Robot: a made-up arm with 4 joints.
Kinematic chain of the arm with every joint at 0, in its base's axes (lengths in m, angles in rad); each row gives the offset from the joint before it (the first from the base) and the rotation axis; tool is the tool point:
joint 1: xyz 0 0 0.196 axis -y
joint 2: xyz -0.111 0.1 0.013 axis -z
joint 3: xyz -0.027 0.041 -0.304 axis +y
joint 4: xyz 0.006 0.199 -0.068 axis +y
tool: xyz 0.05 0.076 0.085
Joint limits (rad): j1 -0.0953..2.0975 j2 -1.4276..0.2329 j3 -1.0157..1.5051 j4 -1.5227..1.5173
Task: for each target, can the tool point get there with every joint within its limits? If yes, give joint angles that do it. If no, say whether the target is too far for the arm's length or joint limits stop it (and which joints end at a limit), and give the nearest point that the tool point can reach.
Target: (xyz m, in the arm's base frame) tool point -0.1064 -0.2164 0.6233
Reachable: no: joint limits stop it (at a limit: joint 1, joint 2, joint 3, joint 4) | nearest point 0.1956 0.3801 0.3993 | short by 0.705 m
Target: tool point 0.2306 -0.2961 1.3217
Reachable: no: too far | nearest point 0.2701 0.3827 0.4297 | short by 1.122 m
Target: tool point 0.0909 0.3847 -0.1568
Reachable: yes | joints 1.0068 -0.5153 -0.1017 -0.0799
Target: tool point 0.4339 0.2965 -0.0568
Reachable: yes | joints 1.8419 -0.9836 0.8181 0.3074
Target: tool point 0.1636 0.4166 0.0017
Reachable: yes | joints 0.9796 -0.0148 -0.6899 0.4101
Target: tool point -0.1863 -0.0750 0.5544
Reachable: no: joint limits stop it (at a limit: joint 1, joint 2, joint 3) | nearest point 0.1956 0.3801 0.3992 | short by 0.614 m
